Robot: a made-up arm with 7 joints. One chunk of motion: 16 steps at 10 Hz.
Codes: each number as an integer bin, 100 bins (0 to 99) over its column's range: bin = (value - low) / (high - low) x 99, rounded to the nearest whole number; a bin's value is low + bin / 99 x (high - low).
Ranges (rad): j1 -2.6..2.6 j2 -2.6..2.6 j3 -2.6..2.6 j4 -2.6..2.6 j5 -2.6..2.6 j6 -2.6..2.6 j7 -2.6..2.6
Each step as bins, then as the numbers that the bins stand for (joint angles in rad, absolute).
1 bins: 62 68 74 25 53 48 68
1 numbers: 0.6566 0.9717 1.2869 -1.2869 0.1838 -0.0788 0.9717
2 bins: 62 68 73 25 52 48 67
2 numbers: 0.6566 0.9717 1.2343 -1.2869 0.1313 -0.0788 0.9192
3 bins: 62 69 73 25 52 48 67
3 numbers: 0.6566 1.0242 1.2343 -1.2869 0.1313 -0.0788 0.9192
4 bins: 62 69 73 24 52 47 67
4 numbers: 0.6566 1.0242 1.2343 -1.3394 0.1313 -0.1313 0.9192
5 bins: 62 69 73 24 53 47 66
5 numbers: 0.6566 1.0242 1.2343 -1.3394 0.1838 -0.1313 0.8667
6 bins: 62 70 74 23 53 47 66
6 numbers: 0.6566 1.0768 1.2869 -1.3919 0.1838 -0.1313 0.8667
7 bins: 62 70 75 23 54 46 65
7 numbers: 0.6566 1.0768 1.3394 -1.3919 0.2364 -0.1838 0.8141
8 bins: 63 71 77 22 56 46 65
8 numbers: 0.7091 1.1293 1.4444 -1.4444 0.3414 -0.1838 0.8141
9 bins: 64 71 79 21 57 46 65
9 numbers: 0.7616 1.1293 1.5495 -1.4970 0.3939 -0.1838 0.8141
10 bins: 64 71 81 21 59 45 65
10 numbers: 0.7616 1.1293 1.6545 -1.4970 0.4990 -0.2364 0.8141
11 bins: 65 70 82 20 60 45 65
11 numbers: 0.8141 1.0768 1.7071 -1.5495 0.5515 -0.2364 0.8141
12 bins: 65 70 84 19 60 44 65
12 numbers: 0.8141 1.0768 1.8121 -1.6020 0.5515 -0.2889 0.8141
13 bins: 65 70 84 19 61 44 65
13 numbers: 0.8141 1.0768 1.8121 -1.6020 0.6040 -0.2889 0.8141
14 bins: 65 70 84 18 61 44 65
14 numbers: 0.8141 1.0768 1.8121 -1.6545 0.6040 -0.2889 0.8141
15 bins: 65 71 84 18 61 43 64
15 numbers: 0.8141 1.1293 1.8121 -1.6545 0.6040 -0.3414 0.7616
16 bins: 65 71 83 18 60 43 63
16 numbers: 0.8141 1.1293 1.7596 -1.6545 0.5515 -0.3414 0.7091
